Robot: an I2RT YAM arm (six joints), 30 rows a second.
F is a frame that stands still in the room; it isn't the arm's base.
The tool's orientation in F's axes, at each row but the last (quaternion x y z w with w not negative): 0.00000, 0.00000, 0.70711, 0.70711; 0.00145, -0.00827, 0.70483, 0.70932; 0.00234, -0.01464, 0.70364, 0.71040; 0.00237, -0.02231, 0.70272, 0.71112; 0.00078, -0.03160, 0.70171, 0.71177
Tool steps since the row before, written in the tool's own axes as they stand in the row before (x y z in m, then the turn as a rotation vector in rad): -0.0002, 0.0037, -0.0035, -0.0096, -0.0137, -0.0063; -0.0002, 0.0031, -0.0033, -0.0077, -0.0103, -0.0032; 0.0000, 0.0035, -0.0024, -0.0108, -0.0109, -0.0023; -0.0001, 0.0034, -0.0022, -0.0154, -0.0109, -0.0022; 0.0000, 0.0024, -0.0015, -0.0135, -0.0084, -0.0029
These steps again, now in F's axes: -0.0037, -0.0002, -0.0035, 0.0137, -0.0096, -0.0063; -0.0031, -0.0001, -0.0033, 0.0103, -0.0077, -0.0032; -0.0035, 0.0001, -0.0025, 0.0108, -0.0108, -0.0024; -0.0033, 0.0000, -0.0023, 0.0108, -0.0154, -0.0024; -0.0023, 0.0001, -0.0016, 0.0083, -0.0135, -0.0032
